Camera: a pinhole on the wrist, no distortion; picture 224 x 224 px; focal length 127.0 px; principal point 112.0 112.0 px. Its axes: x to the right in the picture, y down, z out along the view. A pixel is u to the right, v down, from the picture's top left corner.
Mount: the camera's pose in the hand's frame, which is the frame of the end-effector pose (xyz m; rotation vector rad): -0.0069 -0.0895 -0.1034 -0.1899 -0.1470 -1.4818
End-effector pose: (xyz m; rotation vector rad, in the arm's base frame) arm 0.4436 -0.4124 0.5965 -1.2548 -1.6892 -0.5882
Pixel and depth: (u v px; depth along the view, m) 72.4 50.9 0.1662
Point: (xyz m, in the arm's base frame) 0.4202 -0.4176 0.4975
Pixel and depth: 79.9 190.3 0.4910
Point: 0.4440 0.0571 0.6742
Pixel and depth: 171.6 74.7 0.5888
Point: 0.0183 -0.1435 0.2562
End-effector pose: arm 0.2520 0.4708 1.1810 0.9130 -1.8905 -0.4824
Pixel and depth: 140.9 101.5 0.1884
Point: 0.2125 0.4190 1.0689
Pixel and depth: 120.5 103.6 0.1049
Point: 0.2833 0.4316 1.1252
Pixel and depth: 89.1 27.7 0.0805
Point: 0.3154 0.4778 1.1173
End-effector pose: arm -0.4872 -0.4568 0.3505 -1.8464 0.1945 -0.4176
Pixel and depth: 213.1 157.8 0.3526
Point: -0.2576 -0.1584 0.5625
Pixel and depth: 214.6 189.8 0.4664
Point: -0.0590 -0.0861 0.6142
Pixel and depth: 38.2 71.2 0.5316
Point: -0.5070 -0.1733 -0.0747
